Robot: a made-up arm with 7 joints.
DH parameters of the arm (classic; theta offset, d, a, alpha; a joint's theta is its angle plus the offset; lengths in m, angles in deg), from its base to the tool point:
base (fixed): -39.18 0 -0.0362 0
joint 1: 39.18 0.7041 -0.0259 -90
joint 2: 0 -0.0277 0.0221 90
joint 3: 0 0.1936 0.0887 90
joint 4: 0 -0.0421 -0.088 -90
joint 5: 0 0.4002 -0.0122 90
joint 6: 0 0.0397 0.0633 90
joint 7: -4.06 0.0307 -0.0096 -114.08
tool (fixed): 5.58 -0.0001 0 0
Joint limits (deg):
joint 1: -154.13..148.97
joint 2: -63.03..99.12
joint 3: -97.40..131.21
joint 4: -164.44..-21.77
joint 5: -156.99..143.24
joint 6: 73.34..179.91
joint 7: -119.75..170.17
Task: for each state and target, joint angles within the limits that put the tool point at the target. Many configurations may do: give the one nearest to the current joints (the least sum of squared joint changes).
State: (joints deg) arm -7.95 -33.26 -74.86 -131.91 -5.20 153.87 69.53
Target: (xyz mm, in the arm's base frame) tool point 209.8 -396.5 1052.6
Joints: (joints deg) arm 3.47 -39.76 -48.59 -117.31 -8.68 155.94 70.00
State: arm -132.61 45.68 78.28 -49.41 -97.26 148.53 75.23
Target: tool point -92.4 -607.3 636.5
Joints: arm -137.58 72.16 55.42 -69.98 -99.49 149.20 74.64
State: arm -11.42 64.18 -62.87 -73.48 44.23 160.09 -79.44
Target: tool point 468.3 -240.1 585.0
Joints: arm 19.34 40.13 -41.44 -104.17 57.30 178.66 -78.11
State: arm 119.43 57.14 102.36 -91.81 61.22 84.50 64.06
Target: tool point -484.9 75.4 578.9
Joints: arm 92.13 52.90 68.59 -120.94 56.75 77.76 61.88
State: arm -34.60 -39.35 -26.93 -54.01 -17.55 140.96 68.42
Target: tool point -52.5 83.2 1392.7
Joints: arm -36.74 -47.23 4.41 -68.57 -18.30 143.84 66.68
